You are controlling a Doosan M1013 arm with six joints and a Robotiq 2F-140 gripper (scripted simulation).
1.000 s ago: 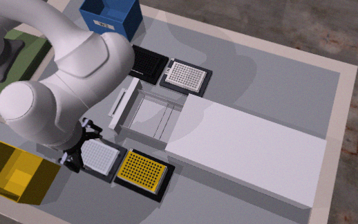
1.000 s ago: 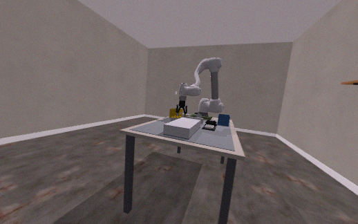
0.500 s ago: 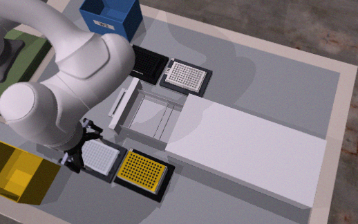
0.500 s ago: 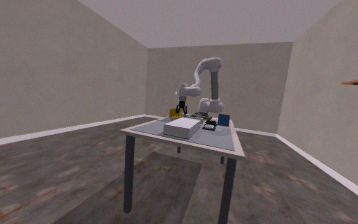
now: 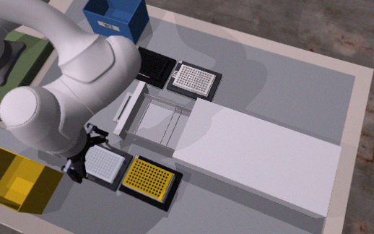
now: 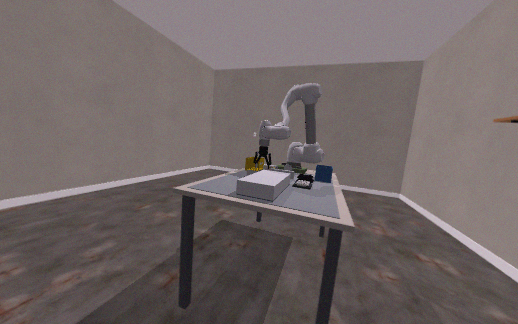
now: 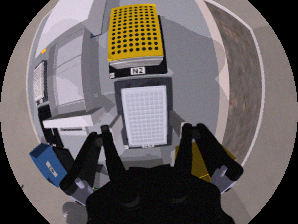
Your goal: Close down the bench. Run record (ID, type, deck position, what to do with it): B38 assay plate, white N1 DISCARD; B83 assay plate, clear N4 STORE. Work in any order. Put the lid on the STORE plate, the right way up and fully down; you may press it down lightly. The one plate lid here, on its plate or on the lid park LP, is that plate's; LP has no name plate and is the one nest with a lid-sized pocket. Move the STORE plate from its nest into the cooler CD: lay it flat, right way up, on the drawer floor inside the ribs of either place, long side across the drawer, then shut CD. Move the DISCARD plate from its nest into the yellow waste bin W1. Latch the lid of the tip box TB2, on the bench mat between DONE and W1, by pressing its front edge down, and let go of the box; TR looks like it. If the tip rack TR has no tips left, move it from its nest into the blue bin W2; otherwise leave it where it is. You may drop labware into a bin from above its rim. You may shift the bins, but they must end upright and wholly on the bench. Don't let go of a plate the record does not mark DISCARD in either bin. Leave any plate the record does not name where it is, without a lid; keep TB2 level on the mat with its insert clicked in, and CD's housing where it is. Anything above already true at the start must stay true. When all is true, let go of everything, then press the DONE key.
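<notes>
Right now the flat grey lid is 2 cm below my hand. Round my hand: yellow tip rack: 16 cm ahead, 2 cm to the right, 1 cm above; clear assay plate: 3 cm below; yellow bin W1: 20 cm behind, 11 cm to the right, 1 cm below.
</notes>
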